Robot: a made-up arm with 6 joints.
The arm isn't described. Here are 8 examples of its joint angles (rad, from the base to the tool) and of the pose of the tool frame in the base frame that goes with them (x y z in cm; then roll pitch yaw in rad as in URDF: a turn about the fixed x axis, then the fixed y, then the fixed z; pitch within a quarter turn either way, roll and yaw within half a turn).
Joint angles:
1: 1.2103 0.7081 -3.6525 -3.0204 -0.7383 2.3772
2: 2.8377 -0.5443 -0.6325 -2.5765 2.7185 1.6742
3: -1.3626 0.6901 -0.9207 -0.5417 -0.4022 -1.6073
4: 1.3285 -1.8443 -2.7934 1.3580 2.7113 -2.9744
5: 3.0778 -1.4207 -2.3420 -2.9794 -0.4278 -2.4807
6: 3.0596 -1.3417 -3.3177 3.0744 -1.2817 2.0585
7: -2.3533 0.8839 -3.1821 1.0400 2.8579 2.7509
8: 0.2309 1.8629 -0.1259 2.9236 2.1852 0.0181
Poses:
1: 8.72 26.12 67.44 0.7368 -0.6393 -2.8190
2: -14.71 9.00 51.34 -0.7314 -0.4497 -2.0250
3: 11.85 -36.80 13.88 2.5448 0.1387 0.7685
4: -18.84 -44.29 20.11 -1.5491 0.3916 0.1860
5: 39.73 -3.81 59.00 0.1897 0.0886 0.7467
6: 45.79 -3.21 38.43 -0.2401 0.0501 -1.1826
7: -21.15 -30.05 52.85 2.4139 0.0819 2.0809
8: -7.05 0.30 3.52 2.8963 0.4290 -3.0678
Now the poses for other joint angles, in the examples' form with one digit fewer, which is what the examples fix.
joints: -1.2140 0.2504 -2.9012 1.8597 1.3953 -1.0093
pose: 12.0 -16.2 80.3 1.028 -0.983 2.566
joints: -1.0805 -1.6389 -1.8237 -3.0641 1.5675 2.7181
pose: -22.6 41.3 54.1 -2.273 1.068 -0.066
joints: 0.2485 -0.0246 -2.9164 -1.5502 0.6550 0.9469
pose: 5.0 1.3 85.3 -0.446 -0.538 2.843
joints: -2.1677 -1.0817 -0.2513 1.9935 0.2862 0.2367
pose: -11.1 -11.0 36.9 -1.720 0.700 2.710
